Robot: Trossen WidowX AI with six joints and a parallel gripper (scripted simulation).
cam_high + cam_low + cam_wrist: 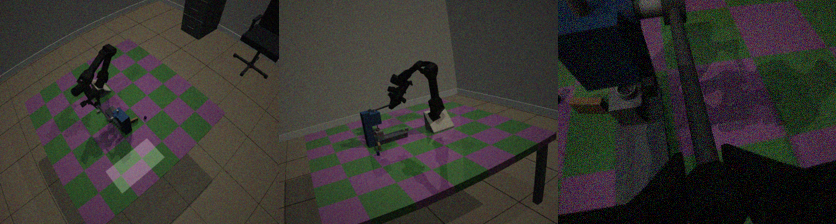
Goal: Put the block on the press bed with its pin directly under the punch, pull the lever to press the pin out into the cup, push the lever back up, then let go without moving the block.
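Now: gripper tip 6 cm short of the thin lever, 2 cm below it and 1 cm to the right of it. From my gripper tip the other things lie so: small purple piece: 22 cm to the left, 22 cm ahead, 16 cm below; small tan piece: 18 cm ahead, 16 cm below, 15 cm to the left.
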